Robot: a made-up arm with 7 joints.
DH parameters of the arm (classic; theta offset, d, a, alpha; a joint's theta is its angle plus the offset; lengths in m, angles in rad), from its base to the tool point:
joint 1: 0 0.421 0 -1.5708
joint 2: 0 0 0 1.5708
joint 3: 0 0.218 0.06 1.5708
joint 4: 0 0 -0.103 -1.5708
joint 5: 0 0.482 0 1.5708
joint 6: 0 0 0.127 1.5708
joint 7: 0 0 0 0
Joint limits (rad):
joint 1: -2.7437..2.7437
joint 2: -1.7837..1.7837
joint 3: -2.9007..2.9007
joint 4: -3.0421..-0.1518
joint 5: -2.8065..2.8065
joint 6: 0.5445..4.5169
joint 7: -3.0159..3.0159
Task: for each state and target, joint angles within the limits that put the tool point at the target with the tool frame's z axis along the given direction. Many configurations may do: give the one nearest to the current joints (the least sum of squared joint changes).
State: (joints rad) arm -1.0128 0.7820 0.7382 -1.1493 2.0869 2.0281 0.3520
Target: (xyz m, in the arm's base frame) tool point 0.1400 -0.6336 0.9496 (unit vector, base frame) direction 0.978 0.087 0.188
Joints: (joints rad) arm -1.4267 0.4788 0.2473 -0.6322 1.5186 1.8490 0.3520
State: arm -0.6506 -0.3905 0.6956 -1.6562 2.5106 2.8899 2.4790
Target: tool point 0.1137 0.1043 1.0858 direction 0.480 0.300 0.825
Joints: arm -0.7470 -0.8375 0.5003 -1.1962 2.1330 2.9783 2.4790
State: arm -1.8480 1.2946 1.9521 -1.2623 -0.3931 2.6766 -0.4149
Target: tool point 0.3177 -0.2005 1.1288 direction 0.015 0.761 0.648
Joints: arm -1.1441 1.0209 2.7245 -1.1342 0.1081 2.4521 -0.4149
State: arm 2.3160 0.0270 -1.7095 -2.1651 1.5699 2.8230 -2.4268
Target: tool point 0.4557 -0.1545 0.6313 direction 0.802 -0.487 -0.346
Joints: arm 1.8317 0.7216 -2.0433 -2.3414 1.2374 3.0928 -2.4268
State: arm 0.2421 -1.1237 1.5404 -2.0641 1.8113 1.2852 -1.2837
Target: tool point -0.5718 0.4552 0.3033 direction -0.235 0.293 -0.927
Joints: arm 0.3790 -1.7619 1.7492 -1.4413 1.8305 2.1455 -1.2837
